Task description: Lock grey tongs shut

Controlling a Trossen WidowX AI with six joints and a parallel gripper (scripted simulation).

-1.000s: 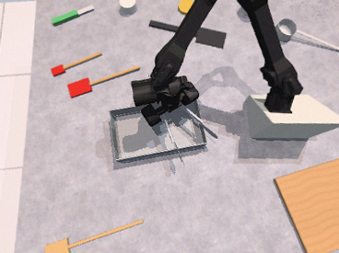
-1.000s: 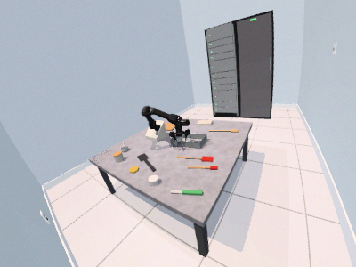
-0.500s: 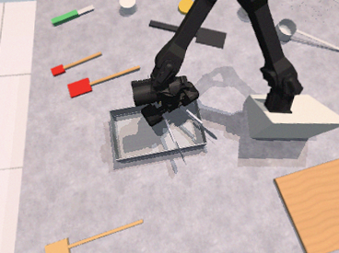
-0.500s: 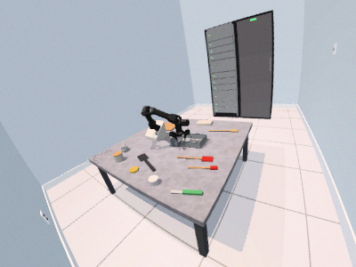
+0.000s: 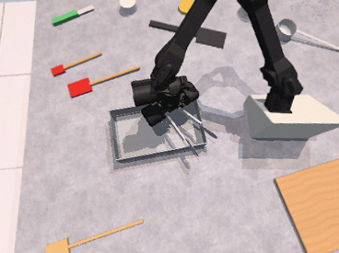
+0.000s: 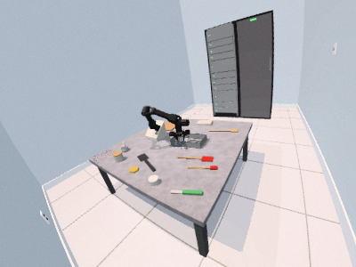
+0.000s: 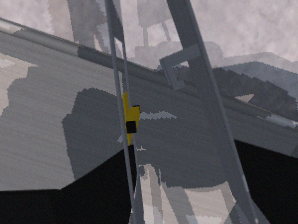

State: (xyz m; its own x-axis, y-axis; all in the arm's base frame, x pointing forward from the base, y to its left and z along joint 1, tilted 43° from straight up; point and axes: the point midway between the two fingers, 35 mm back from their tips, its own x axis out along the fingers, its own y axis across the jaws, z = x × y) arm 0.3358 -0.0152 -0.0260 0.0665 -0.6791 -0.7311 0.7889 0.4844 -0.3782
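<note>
My gripper tip is now 40 mm below the black lock piece, 40 mm short of it and 10 mm to the left of it. Also, from my gripper tip: green-handled tool (430 mm ahead, 420 mm to the right, 20 mm below); black spatula (360 mm to the right, 60 mm behind, 30 mm below); grey roasting tin (60 mm to the left, 40 mm ahead).
</note>
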